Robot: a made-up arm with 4 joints.
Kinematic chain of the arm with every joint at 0, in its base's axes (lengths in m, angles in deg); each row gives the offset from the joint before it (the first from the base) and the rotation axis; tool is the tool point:
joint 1: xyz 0 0 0.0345 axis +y
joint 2: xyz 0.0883 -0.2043 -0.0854 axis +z
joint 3: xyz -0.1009 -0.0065 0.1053 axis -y
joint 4: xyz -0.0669 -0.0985 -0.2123 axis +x
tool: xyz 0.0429 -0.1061 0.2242
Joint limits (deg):
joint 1: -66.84..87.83
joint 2: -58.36..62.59
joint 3: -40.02..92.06
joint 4: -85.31..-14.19
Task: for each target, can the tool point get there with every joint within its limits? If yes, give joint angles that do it. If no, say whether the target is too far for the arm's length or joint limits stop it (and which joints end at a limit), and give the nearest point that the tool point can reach.
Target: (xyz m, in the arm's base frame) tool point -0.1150 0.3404 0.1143
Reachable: no: joint limits stop it (at a limit: joint 1, joint 3, joint 4) | nearest point -0.0312 -0.0065 0.0076 | short by 0.373 m
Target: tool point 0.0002 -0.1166 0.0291
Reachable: yes | joints 17.50 -23.70 29.26 -62.70
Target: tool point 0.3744 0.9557 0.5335
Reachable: no: too far | nearest point 0.0648 0.0031 0.1040 | short by 1.090 m
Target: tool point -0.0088 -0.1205 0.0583
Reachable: yes | joints -7.56 -36.67 4.72 -53.24
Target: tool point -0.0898 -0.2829 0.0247
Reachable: yes | joints -39.83 -18.28 10.14 -20.49
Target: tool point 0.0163 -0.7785 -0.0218
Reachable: no: joint limits stop it (at a limit: joint 4) | nearest point 0.0221 -0.4114 -0.0417 | short by 0.368 m
